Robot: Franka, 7 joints.
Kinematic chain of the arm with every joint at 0, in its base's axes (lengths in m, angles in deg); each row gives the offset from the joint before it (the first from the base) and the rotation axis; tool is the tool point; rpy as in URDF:
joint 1: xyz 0 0 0.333 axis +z
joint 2: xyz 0 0 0 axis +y
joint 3: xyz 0 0 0.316 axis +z
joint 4: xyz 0.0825 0 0 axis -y
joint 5: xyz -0.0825 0 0.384 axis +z
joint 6: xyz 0 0 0 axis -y
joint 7: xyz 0.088 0 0 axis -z
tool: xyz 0 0 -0.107 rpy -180 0 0
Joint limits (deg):
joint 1: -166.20..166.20
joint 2: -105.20..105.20
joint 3: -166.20..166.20
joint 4: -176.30..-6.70
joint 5: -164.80..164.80
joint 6: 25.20..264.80
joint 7: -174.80..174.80
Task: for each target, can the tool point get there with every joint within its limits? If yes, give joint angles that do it. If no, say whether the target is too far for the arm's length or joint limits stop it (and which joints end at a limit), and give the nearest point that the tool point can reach.
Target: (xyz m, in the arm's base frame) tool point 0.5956 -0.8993 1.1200
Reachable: no: too far | nearest point 0.3827 -0.5778 0.8387 | short by 0.477 m
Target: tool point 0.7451 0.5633 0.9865
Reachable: no: too far | nearest point 0.5607 0.4239 0.8248 | short by 0.282 m
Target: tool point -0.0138 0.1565 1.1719
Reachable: yes | joints 135.20 -7.57 -16.49 -32.41 35.46 164.05 132.28
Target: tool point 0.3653 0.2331 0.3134
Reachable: yes | joints -51.60 79.77 91.74 -123.72 -18.64 75.44 -102.14
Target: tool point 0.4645 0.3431 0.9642
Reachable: yes | joints 18.23 45.87 118.70 -25.35 31.64 160.11 -43.23
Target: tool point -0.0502 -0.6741 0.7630
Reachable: yes | joints 61.30 -73.87 -64.73 -52.19 121.69 82.94 43.66
